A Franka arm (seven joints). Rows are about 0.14 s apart.
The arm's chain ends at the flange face. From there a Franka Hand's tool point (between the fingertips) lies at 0.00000 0.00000 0.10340 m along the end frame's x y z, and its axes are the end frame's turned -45 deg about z.
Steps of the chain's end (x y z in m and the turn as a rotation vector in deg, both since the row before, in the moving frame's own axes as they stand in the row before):
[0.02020, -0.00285, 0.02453, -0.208, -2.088, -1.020]
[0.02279, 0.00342, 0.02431, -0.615, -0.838, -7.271]
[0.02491, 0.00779, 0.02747, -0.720, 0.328, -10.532]
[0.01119, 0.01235, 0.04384, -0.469, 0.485, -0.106]
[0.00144, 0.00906, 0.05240, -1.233, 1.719, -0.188]
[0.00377, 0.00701, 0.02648, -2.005, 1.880, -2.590]
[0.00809, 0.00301, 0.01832, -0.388, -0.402, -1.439]
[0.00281, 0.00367, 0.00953, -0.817, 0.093, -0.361]
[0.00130, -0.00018, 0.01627, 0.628, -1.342, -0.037]
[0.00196, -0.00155, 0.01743, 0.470, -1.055, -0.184]
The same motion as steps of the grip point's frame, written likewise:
[0.01335, 0.00990, 0.02446, 1.329, -1.624, -1.020]
[0.01183, 0.01837, 0.02429, 0.158, -1.027, -7.271]
[0.01173, 0.02450, 0.02746, -0.741, -0.277, -10.532]
[-0.00080, 0.01786, 0.04383, -0.675, 0.011, -0.106]
[-0.00476, 0.01119, 0.05233, -2.087, 0.344, -0.188]
[-0.00234, 0.01258, 0.02636, -2.747, -0.088, -2.590]
[0.00258, 0.00784, 0.01832, 0.010, -0.559, -1.439]
[-0.00153, 0.00575, 0.00952, -0.643, -0.512, -0.361]
[0.00013, -0.00172, 0.01624, 1.393, -0.505, -0.037]
[0.00173, -0.00165, 0.01741, 1.078, -0.414, -0.184]

